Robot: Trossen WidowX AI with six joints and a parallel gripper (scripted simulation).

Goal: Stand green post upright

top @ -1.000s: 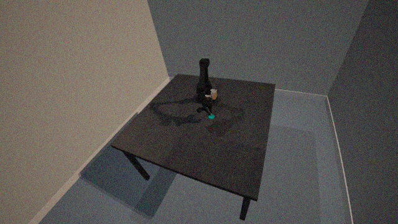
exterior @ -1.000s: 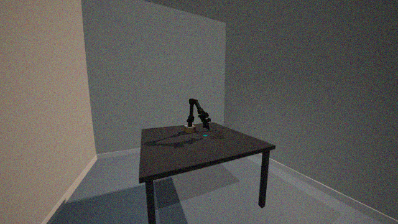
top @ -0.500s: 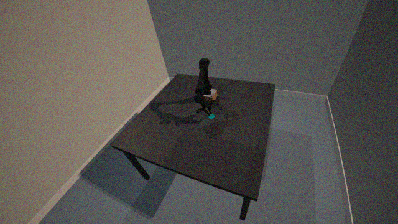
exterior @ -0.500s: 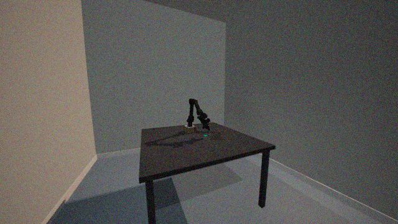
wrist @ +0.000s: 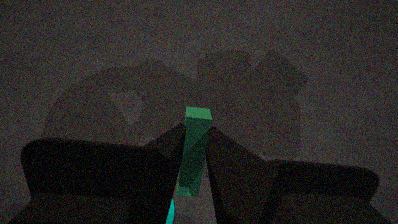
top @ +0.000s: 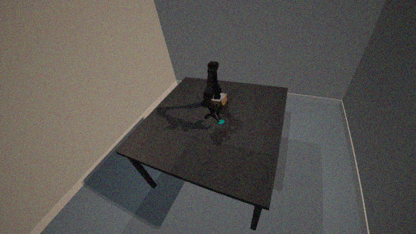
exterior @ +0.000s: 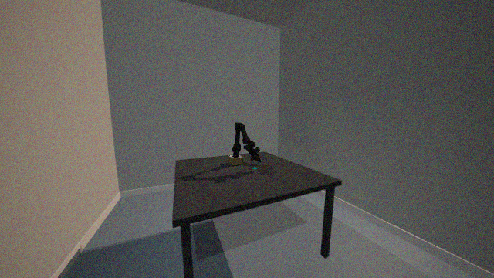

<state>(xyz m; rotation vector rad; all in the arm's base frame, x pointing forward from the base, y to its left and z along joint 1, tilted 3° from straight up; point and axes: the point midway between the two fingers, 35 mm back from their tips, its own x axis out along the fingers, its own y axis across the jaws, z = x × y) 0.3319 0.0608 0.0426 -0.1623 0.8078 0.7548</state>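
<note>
My gripper tip is 80 mm past the circle, 10 mm to the left of it and 90 mm above it. The rest, counted from my gripper tip: green post 10 mm behind, 10 mm to the right, 10 mm below.
</note>
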